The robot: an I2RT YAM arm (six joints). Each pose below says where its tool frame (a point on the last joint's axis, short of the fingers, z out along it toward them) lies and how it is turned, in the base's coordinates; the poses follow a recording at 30 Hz.
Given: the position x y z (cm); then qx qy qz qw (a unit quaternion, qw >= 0).
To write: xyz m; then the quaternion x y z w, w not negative. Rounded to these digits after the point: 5 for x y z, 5 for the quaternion.
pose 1, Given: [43.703, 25.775, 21.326, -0.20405, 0.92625, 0.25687, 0.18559]
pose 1, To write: [0.43703, 0.25775, 0.21326, -0.20405, 0.92625, 0.25687, 0.18559]
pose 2, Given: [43.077, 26.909, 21.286, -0.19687, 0.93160, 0.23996, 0.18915]
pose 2, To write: [0.43077, 0.26909, 0.21286, -0.19687, 0.93160, 0.23996, 0.18915]
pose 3, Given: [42.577, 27.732, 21.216, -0.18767, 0.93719, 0.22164, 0.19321]
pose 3, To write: [0.42577, 0.27732, 0.21216, -0.18767, 0.93719, 0.22164, 0.19321]
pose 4, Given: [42.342, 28.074, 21.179, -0.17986, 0.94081, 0.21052, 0.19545]
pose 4, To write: [0.42342, 0.28074, 0.21179, -0.17986, 0.94081, 0.21052, 0.19545]
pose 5, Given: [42.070, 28.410, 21.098, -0.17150, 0.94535, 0.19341, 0.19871]
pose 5, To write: [0.42070, 0.28410, 0.21098, -0.17150, 0.94535, 0.19341, 0.19871]
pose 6, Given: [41.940, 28.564, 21.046, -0.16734, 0.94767, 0.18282, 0.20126]
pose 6, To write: [0.41940, 0.28564, 0.21046, -0.16734, 0.94767, 0.18282, 0.20126]
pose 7, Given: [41.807, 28.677, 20.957, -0.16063, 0.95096, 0.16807, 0.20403]
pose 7, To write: [0.41807, 0.28677, 0.20957, -0.16063, 0.95096, 0.16807, 0.20403]
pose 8, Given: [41.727, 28.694, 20.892, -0.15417, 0.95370, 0.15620, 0.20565]
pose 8, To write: [0.41727, 0.28694, 0.20892, -0.15417, 0.95370, 0.15620, 0.20565]
